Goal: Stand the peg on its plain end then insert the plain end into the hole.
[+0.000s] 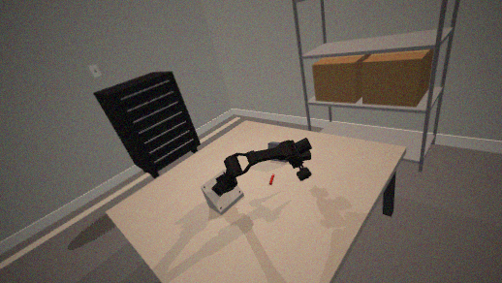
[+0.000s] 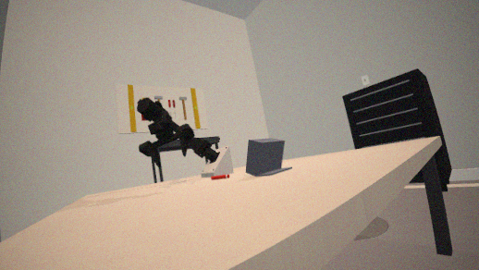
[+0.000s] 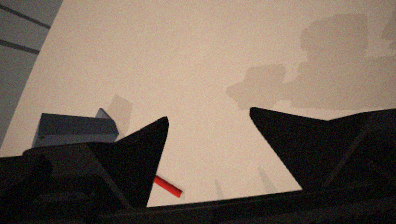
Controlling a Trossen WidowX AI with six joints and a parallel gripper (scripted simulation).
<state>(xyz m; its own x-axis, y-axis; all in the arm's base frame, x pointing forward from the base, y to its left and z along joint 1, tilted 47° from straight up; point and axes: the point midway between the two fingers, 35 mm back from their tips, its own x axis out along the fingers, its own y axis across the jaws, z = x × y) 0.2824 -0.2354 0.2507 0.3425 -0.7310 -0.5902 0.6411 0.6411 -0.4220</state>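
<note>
My gripper tip is 20 mm past the red peg, 200 mm to the right of it and 80 mm above it. Round my gripper tip: grey sloped panel 160 mm ahead, 270 mm to the left, 30 mm below.
</note>
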